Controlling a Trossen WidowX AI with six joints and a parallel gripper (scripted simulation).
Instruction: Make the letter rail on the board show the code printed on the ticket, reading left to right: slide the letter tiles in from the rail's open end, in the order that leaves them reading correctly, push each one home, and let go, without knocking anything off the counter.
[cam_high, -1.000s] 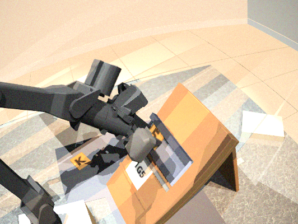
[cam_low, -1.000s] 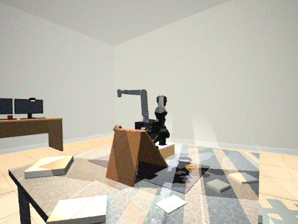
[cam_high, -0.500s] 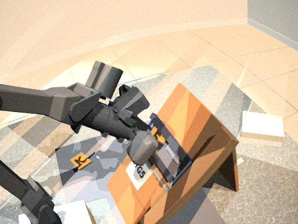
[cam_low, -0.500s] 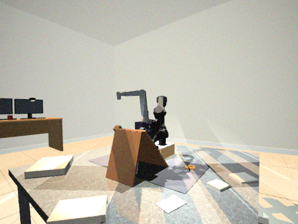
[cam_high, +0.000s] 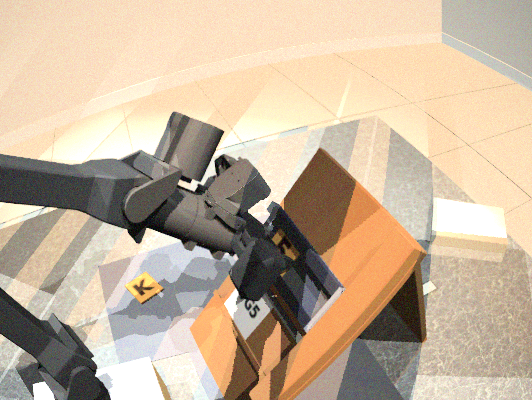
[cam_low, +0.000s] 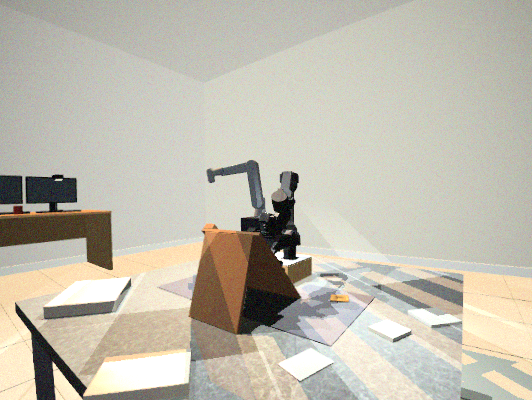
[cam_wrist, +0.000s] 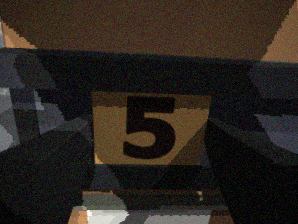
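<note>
My gripper tip is now 70 mm above the white ticket and 60 mm past it. From my gripper tip the other things lie so: 5 tile (right at my gripper tip); dark mat (170 mm below, 140 mm behind, 110 mm to the right); white block (430 mm ahead, 160 mm below, 10 mm to the left).
</note>
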